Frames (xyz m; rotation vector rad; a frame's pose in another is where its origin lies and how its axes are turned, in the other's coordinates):
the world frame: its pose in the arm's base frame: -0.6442 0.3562 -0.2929 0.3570 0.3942 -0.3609
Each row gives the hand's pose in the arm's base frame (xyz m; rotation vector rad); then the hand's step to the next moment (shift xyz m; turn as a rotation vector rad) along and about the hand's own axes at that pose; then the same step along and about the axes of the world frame.
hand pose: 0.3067 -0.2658 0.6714 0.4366 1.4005 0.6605
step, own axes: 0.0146 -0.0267 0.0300 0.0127 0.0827 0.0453
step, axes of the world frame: 0.0421 0.0011 -0.0072 -0.0143 0.0913 0.0225
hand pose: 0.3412 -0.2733 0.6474 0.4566 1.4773 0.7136
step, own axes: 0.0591 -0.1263 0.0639 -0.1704 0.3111 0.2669
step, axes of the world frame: 0.1331 -0.0372 -0.0666 0.0023 0.3131 0.3146
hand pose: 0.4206 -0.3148 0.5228 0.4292 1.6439 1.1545
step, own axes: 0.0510 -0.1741 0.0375 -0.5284 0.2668 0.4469
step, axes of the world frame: 0.1309 -0.0466 -0.1225 0.2600 0.3042 0.6245
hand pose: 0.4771 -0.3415 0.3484 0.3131 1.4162 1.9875
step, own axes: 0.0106 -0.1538 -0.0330 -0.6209 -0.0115 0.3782
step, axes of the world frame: 0.0910 -0.0179 -0.1275 0.5063 0.2397 0.4635
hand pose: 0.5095 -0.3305 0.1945 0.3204 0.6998 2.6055
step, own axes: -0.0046 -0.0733 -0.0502 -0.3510 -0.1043 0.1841
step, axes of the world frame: 0.0366 0.0135 -0.0799 0.3219 0.1810 0.1778
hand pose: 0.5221 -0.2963 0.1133 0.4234 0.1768 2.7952
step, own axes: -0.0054 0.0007 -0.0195 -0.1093 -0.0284 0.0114
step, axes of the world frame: 0.0085 -0.0091 -0.0160 0.1075 0.0325 0.0166
